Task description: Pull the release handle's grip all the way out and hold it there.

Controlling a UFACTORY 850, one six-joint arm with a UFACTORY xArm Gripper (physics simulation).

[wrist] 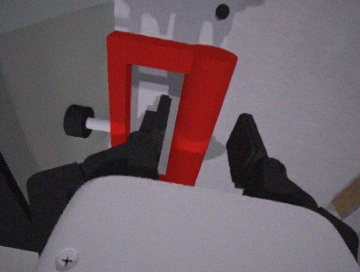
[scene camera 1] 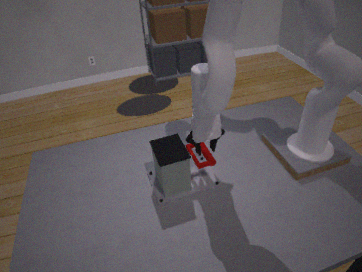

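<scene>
The release handle's red grip is a rectangular loop with a thick round outer bar, beside the grey-green housing with a black top. A white rod with a black knob shows between the loop and the housing in the wrist view. My gripper points down over the grip and is open, its fingers partly spread. In the wrist view the left finger is at the loop's opening and the right finger is outside the thick bar, with a gap to it. How deep the fingertips reach is hard to tell.
The housing stands on a pale base plate with dark bolts, on the grey table. The arm's base stands on a wood-edged board at the right. A shelf rack with boxes is behind the table.
</scene>
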